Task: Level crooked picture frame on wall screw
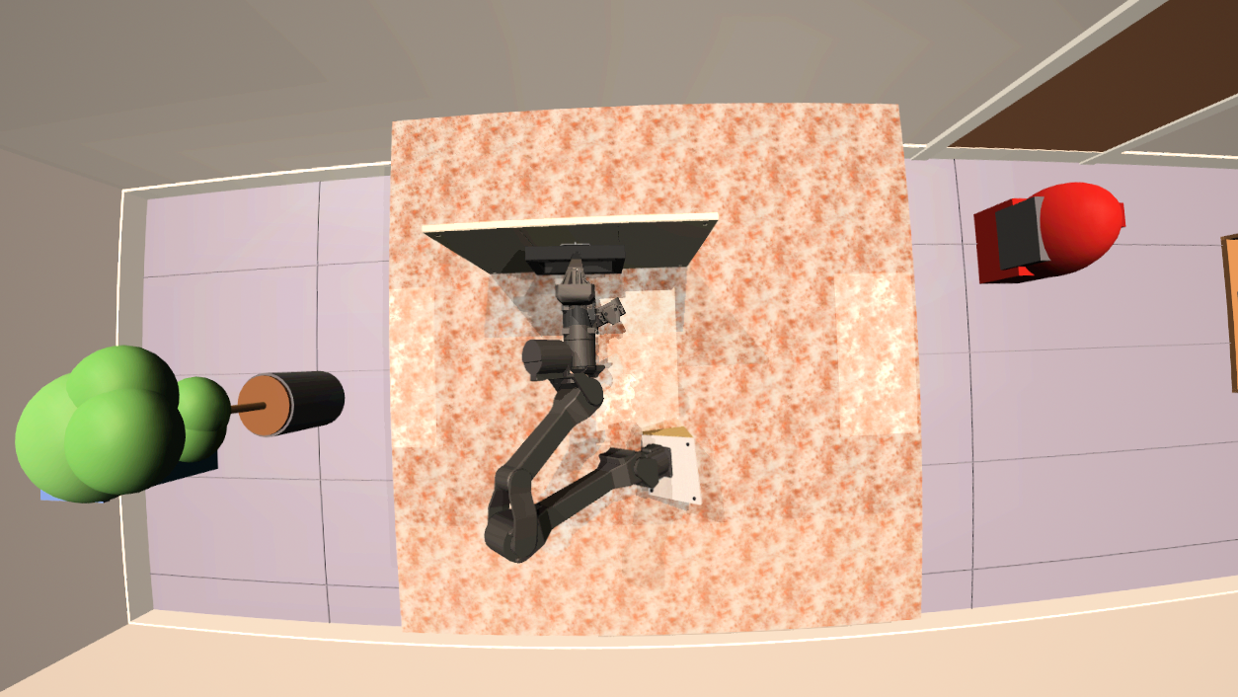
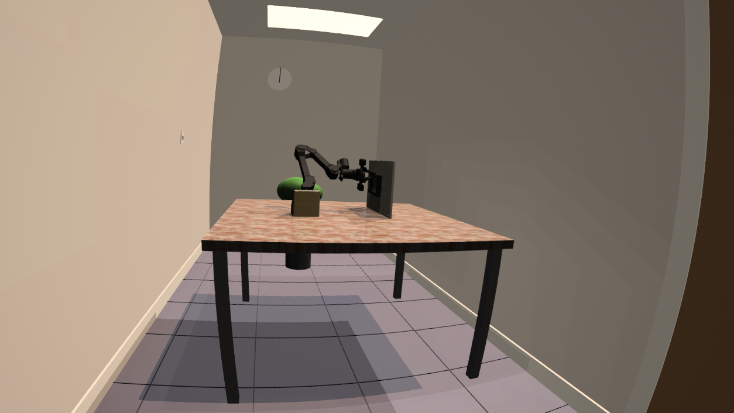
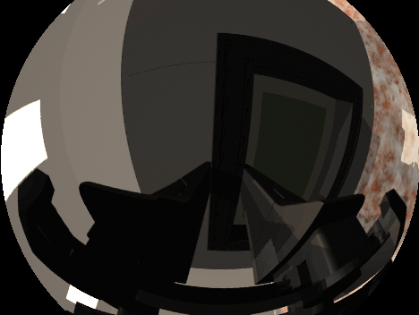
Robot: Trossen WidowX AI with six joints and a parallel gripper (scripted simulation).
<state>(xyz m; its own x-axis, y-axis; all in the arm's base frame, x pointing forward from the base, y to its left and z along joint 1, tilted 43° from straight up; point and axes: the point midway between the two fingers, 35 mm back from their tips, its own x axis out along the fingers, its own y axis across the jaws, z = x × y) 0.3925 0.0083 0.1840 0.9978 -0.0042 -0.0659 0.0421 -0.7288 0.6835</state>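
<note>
The picture frame lies 1 cm ahead of my gripper tip, 1 cm to the left of it and 5 cm below it. The rest, counted from my gripper tip: wall panel 2 cm ahead, 7 cm below.
</note>
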